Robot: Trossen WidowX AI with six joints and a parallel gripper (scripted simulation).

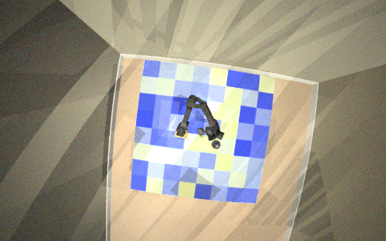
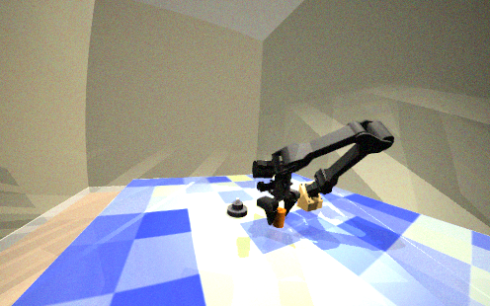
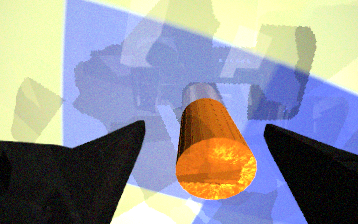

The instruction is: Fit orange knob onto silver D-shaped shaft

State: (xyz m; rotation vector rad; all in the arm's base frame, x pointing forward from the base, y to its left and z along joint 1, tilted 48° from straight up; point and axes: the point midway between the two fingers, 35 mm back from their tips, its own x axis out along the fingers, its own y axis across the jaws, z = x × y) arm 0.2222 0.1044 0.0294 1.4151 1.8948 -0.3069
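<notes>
The orange knob lies 30 mm above my gripper tip. The rest, counted from my gripper tip: round dark pedestal: 120 mm to the right, 120 mm ahead, 10 mm above.
</notes>
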